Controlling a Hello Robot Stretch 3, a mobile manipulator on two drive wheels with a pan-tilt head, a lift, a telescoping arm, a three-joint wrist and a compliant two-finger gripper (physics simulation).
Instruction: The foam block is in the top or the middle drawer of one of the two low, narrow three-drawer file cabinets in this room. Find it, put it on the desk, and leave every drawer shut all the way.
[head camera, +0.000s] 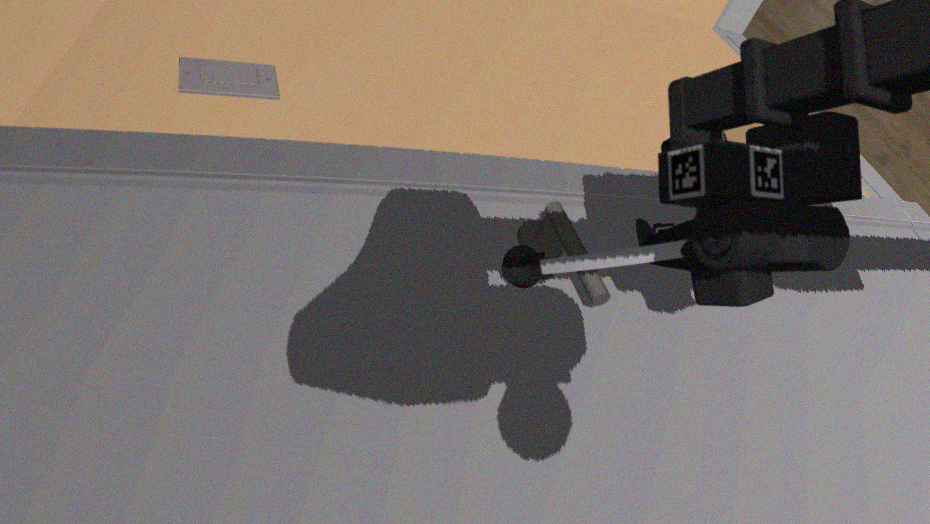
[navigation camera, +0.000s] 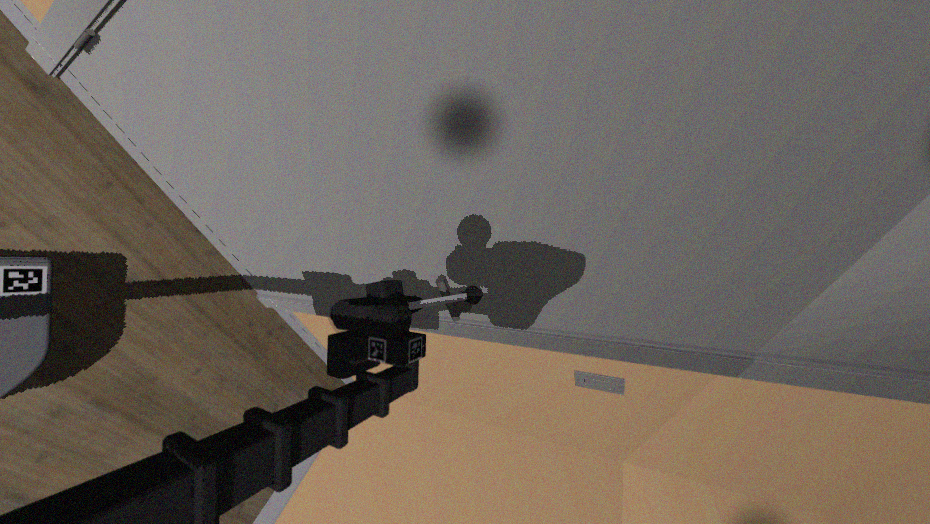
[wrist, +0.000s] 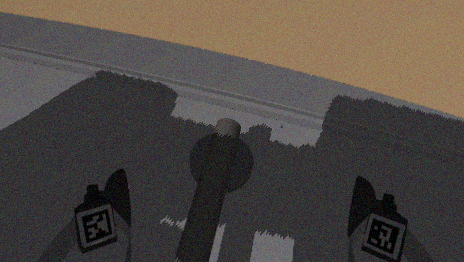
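Frame: origin at the robot's base, x ahead, y down, z left, level; millimetres.
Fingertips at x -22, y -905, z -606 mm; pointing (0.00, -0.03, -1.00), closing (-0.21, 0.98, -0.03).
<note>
Pixels of each thing's top centre, then the offset from my fingertips to it. "spot": a spot on its surface instead. Level surfaces: height alone.
- short rod-like handle, a spot on its surface: (head camera: 594, 290) (navigation camera: 442, 284) spot: dy -26, dx +38, dz +67 mm
- grey switch-like plate, centre of its top: (head camera: 178, 73) (navigation camera: 624, 387) dy -372, dx -209, dz -229 mm
- Wooden floor, height of its surface: dy +905 mm
My gripper (head camera: 583, 248) (wrist: 239, 195) is open, its fingers spread wide. In the wrist view a short rod-like handle (head camera: 594, 290) (navigation camera: 442, 283) (wrist: 228, 127) with a round base stands between and beyond the fingertips. The handle is on a grey panel (head camera: 195, 455) (navigation camera: 325, 130) that looks like a door. In the head view one finger crosses in front of the handle; whether it touches cannot be told. In the navigation view the other finger is hidden. The foam block, the file cabinets and the desk do not show in these views.
An orange wall (head camera: 423, 78) (navigation camera: 520, 423) (wrist: 325, 35) with a grey switch-like plate (head camera: 227, 78) (navigation camera: 599, 382) adjoins grey trim beside the panel. Wooden floor (navigation camera: 97, 195) shows at the left in the navigation view, with part of my base (navigation camera: 22, 341). My shadow covers much around the handle.
</note>
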